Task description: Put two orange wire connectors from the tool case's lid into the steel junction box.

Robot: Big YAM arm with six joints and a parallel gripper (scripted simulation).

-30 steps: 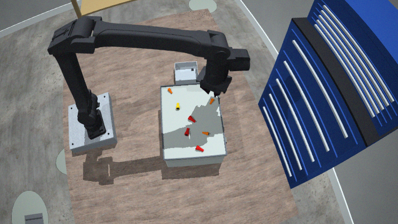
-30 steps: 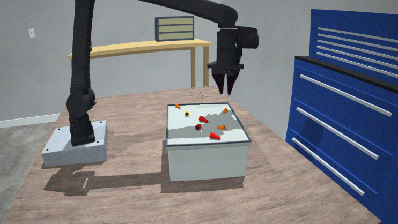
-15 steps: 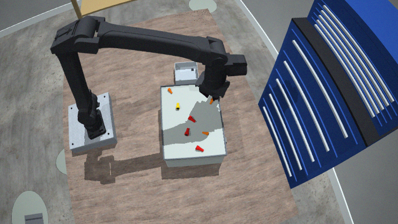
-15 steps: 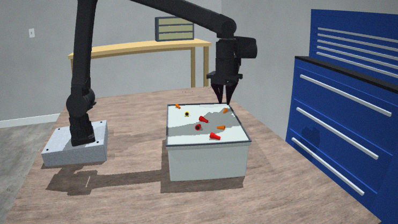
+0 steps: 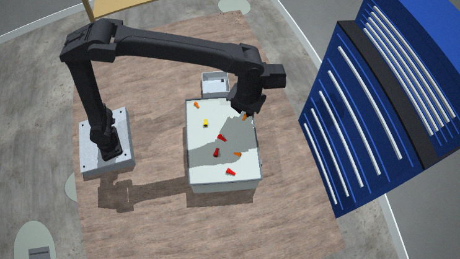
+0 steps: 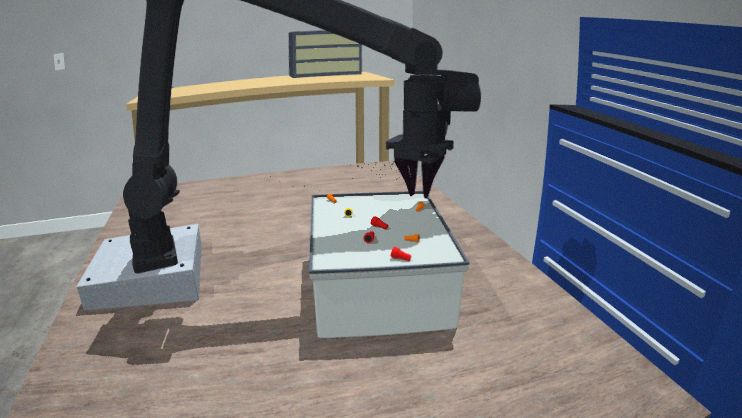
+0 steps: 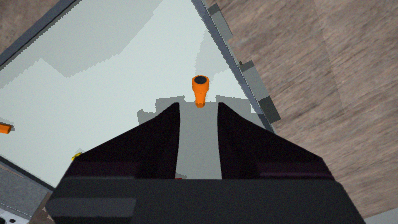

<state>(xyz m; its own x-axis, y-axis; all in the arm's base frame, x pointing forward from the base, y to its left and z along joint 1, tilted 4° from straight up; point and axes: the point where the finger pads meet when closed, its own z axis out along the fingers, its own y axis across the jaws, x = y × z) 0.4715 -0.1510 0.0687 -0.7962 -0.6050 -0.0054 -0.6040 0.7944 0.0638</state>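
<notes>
Now: hand 23 cm to the right of the junction box floor and 15 cm above it. The rest, counted from my hand: yellow wire connector (12 cm behind, 3 cm to the left, 3 cm below); tool case (9 cm behind, 6 cm below, 3 cm to the right).
</notes>
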